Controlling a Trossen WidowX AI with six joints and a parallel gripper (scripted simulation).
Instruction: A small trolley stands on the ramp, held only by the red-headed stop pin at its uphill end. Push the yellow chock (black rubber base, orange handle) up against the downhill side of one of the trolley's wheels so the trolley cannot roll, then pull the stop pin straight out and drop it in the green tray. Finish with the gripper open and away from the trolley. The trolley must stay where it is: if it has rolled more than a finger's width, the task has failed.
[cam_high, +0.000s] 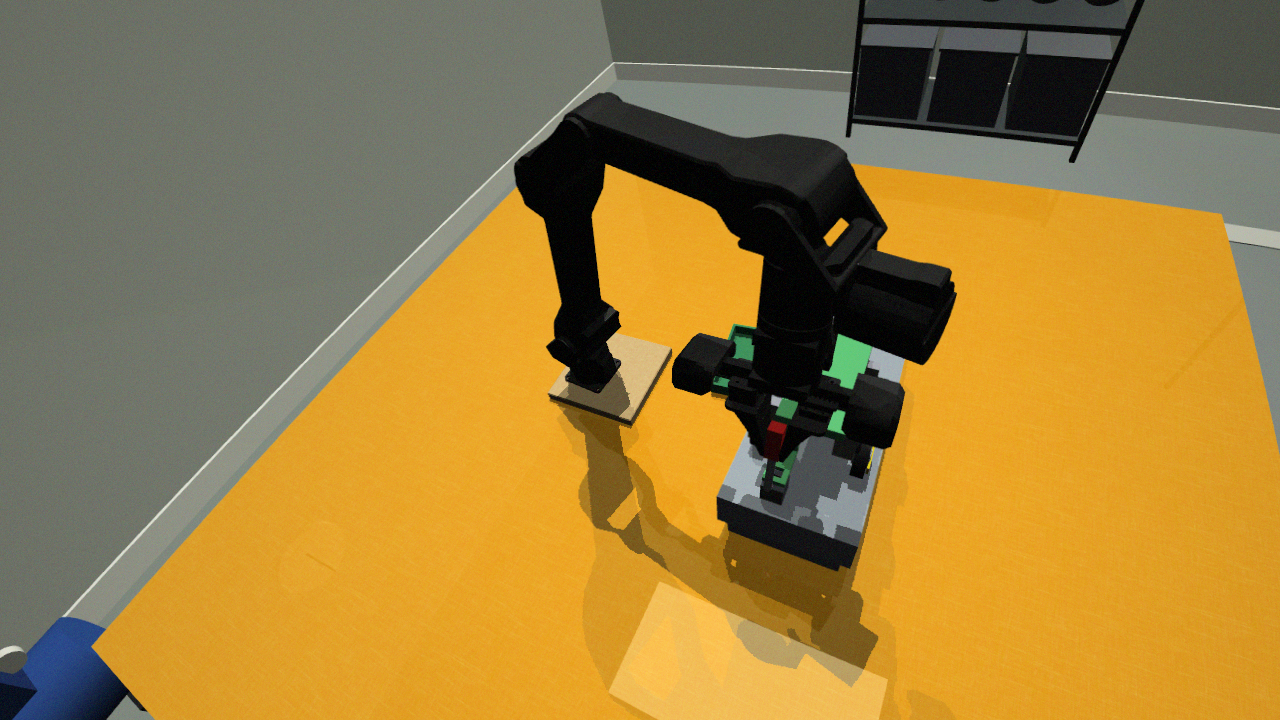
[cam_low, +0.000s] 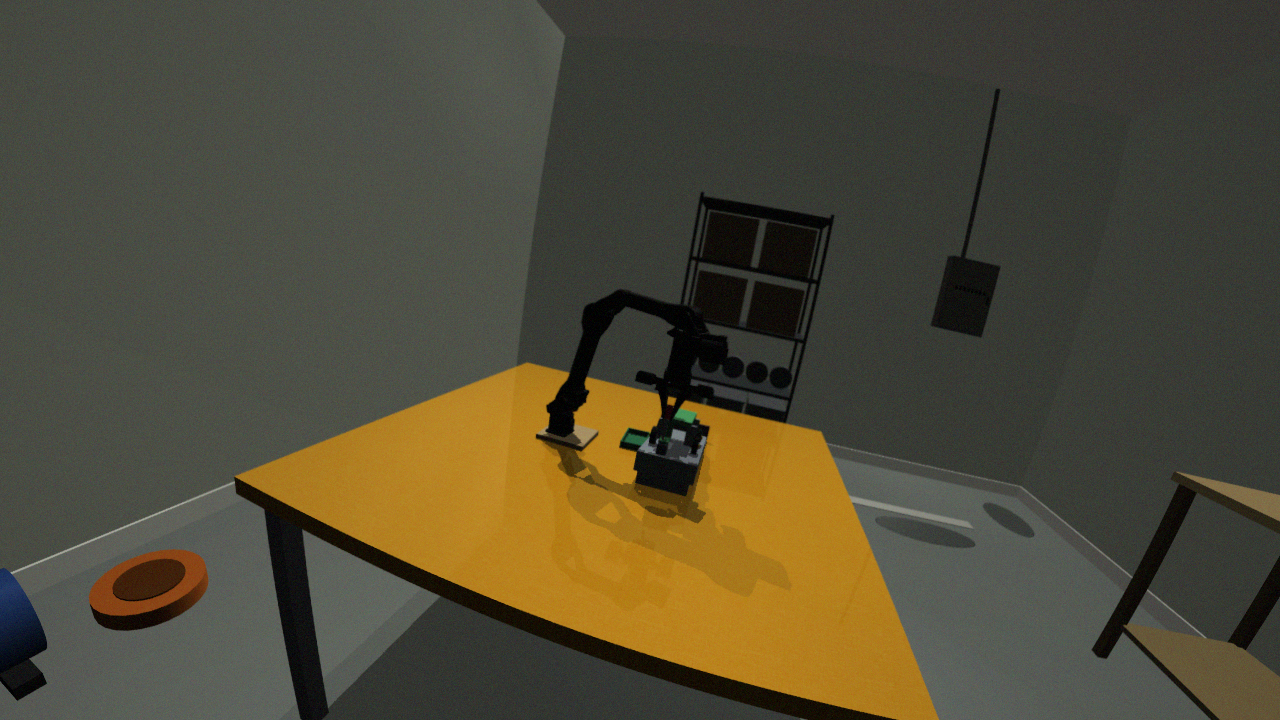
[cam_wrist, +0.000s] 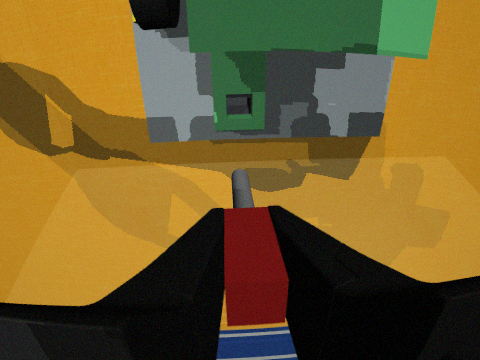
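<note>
My gripper tip is now 13 cm past the green tray, 21 cm to the right of it and 18 cm above it. The rest, counted from my gripper tip: grey ramp 1 cm ahead, 12 cm to the left, 13 cm below; red-headed stop pin right at my gripper tip; green-topped trolley 1 cm ahead, 12 cm to the left, 6 cm below.
</note>
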